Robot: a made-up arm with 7 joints. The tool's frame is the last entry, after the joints. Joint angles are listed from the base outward.
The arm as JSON. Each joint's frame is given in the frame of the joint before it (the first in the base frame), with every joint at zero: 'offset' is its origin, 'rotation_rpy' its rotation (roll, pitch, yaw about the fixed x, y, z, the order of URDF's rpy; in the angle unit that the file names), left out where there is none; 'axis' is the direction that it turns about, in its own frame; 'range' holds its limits. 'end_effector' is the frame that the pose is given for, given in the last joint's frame.
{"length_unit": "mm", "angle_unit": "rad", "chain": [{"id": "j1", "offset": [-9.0, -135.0, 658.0], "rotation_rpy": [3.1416, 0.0, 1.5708], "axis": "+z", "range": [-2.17, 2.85]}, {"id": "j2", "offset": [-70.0, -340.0, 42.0], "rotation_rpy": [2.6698, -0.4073, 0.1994], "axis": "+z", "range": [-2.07, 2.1]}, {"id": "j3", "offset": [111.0, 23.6, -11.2], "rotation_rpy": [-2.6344, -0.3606, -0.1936], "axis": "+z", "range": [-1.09, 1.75]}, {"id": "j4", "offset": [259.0, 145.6, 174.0], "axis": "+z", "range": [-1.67, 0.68]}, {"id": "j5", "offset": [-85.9, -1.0, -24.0], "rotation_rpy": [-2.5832, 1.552, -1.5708], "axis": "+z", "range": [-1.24, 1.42]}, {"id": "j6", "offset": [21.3, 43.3, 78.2], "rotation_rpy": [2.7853, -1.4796, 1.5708], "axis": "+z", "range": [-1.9, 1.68]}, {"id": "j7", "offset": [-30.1, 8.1, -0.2], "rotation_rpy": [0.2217, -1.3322, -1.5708], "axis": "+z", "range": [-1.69, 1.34]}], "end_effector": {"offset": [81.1, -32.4, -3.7], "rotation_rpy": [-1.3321, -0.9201, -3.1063]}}
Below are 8 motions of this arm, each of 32 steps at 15 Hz.
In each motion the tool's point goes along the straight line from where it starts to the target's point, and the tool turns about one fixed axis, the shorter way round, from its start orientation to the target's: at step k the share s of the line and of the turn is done. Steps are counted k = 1, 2, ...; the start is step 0. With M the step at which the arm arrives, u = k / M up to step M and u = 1 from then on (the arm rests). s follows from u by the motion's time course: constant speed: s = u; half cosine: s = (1 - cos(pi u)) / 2; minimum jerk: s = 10 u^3 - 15 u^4 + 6 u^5.
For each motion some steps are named. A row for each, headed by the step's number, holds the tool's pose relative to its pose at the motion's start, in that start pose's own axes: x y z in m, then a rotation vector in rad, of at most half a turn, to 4 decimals.
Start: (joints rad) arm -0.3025 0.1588 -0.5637 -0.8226 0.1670 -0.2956 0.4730
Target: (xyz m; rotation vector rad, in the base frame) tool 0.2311 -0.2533 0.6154 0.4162 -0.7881 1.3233
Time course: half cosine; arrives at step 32
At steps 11, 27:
11: 0.0513 0.0302 0.1746 -0.3151 0.2455 -0.2387
27: 0.1826 0.1076 0.6217 -1.1218 0.8741 -0.8497

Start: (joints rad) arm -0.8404 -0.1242 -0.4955 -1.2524 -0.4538 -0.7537 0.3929
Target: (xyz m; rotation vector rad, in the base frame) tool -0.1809 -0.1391 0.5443 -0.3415 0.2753 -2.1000
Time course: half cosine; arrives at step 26
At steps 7, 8, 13, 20, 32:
7: 0.0087 0.0284 0.0281 0.0865 0.0162 0.0292
8: 0.0111 0.0364 0.0361 0.1109 0.0208 0.0374
13: 0.0258 0.0843 0.0835 0.2567 0.0481 0.0867
20: 0.0451 0.1474 0.1460 0.4488 0.0842 0.1516
32: 0.0515 0.1687 0.1670 0.5134 0.0963 0.1734

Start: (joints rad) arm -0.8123 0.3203 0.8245 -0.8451 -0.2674 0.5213 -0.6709
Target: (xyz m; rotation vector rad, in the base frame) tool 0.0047 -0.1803 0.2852 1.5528 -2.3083 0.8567
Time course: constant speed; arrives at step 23
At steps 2, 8, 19, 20, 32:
2: -0.0025 0.0078 -0.0001 -0.0001 -0.0506 -0.0511
8: -0.0101 0.0311 -0.0004 -0.0006 -0.2025 -0.2044
19: -0.0241 0.0739 -0.0008 -0.0013 -0.4810 -0.4853
20: -0.0254 0.0778 -0.0009 -0.0014 -0.5063 -0.5109
32: -0.0292 0.0895 -0.0010 -0.0016 -0.5822 -0.5875

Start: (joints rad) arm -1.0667 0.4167 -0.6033 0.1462 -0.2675 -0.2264 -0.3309
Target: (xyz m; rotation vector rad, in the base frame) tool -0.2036 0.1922 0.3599 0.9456 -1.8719 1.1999
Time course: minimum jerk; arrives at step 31
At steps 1, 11, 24, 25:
1: -0.0001 -0.0001 -0.0002 -0.0003 0.0000 -0.0002
11: -0.0551 -0.0531 -0.1159 -0.1970 -0.0123 -0.1283
24: -0.2087 -0.2015 -0.4395 -0.7471 -0.0466 -0.4865
25: -0.2148 -0.2073 -0.4521 -0.7687 -0.0479 -0.5005

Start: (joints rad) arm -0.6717 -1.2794 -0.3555 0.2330 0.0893 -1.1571 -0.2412
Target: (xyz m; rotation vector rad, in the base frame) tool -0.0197 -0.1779 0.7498 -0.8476 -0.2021 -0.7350
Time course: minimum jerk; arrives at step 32
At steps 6, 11, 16, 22, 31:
6: 0.0019 0.0037 0.0024 -0.0563 0.0360 -0.0212
11: 0.0089 0.0169 0.0112 -0.2605 0.1664 -0.0981
16: 0.0197 0.0376 0.0249 -0.5775 0.3688 -0.2175
22: 0.0324 0.0616 0.0408 -0.9471 0.6048 -0.3568
31: 0.0395 0.0751 0.0497 -1.1547 0.7374 -0.4350

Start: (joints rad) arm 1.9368 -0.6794 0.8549 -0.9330 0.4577 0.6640 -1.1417
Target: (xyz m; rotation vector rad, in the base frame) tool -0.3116 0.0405 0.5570 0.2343 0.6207 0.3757
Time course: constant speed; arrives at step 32
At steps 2, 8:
2: 0.0106 0.0001 -0.0082 -0.0770 -0.0172 -0.1133
8: 0.0424 0.0004 -0.0330 -0.3081 -0.0686 -0.4534

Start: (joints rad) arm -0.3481 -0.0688 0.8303 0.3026 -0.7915 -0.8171 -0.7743
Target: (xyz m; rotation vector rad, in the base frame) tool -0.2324 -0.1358 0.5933 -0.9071 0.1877 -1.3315
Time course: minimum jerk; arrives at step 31
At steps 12, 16, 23, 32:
12: -0.0334 -0.0278 -0.0065 0.1657 0.3388 -0.1812
16: -0.0599 -0.0499 -0.0117 0.2974 0.6082 -0.3252
23: -0.1002 -0.0836 -0.0196 0.4980 1.0184 -0.5446
32: -0.1129 -0.0941 -0.0221 0.5609 1.1471 -0.6134

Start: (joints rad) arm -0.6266 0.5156 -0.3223 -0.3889 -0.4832 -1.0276 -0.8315
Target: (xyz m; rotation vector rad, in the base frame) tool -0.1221 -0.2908 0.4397 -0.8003 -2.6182 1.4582
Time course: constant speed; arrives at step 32
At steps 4, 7, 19, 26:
4: -0.0405 -0.0001 -0.0159 -0.1158 -0.0352 0.0073
7: -0.0709 -0.0001 -0.0278 -0.2027 -0.0615 0.0128
19: -0.1923 -0.0002 -0.0754 -0.5501 -0.1670 0.0346
26: -0.2632 -0.0003 -0.1032 -0.7528 -0.2285 0.0474

